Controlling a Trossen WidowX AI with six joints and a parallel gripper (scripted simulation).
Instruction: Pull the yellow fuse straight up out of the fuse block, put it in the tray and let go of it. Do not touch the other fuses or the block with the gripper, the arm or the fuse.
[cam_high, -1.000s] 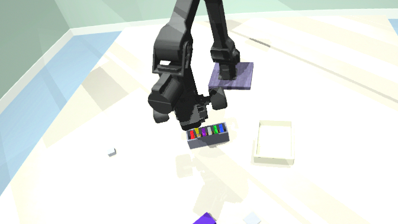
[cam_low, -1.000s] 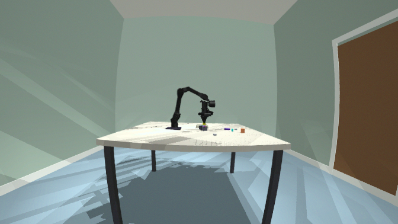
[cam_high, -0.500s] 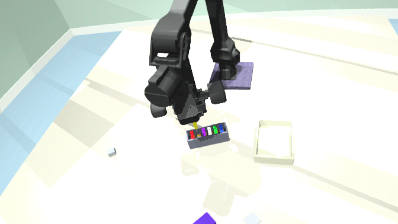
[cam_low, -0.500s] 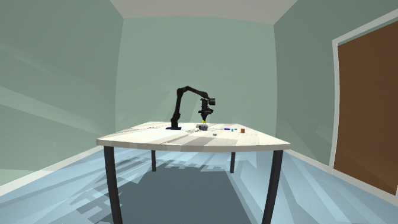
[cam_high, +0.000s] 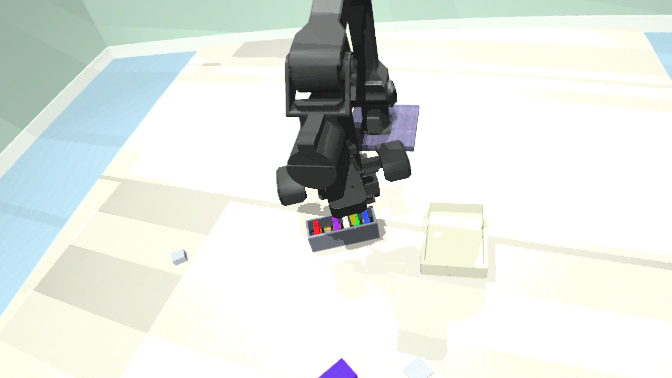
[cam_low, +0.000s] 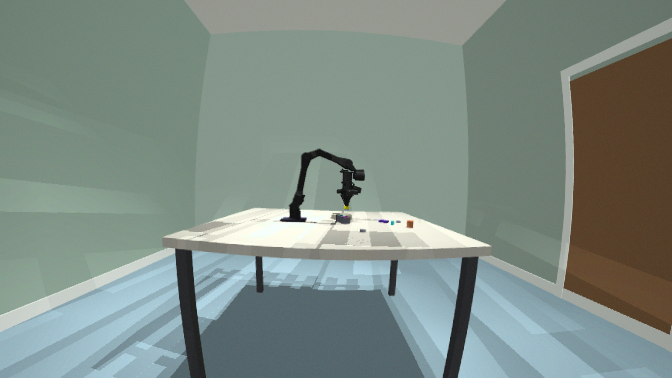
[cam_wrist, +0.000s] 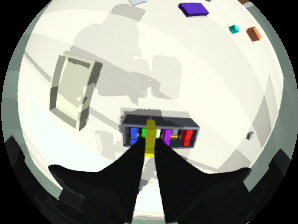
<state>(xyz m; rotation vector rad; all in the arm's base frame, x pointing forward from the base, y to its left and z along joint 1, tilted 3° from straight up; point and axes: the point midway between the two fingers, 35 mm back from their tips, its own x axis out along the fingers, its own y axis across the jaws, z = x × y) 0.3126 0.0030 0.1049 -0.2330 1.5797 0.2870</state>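
Now: gripper tip 20 mm past the tray, 160 mm to the right of it and 90 mm above it. Also, from my gripper tip: yellow fuse 10 mm below.
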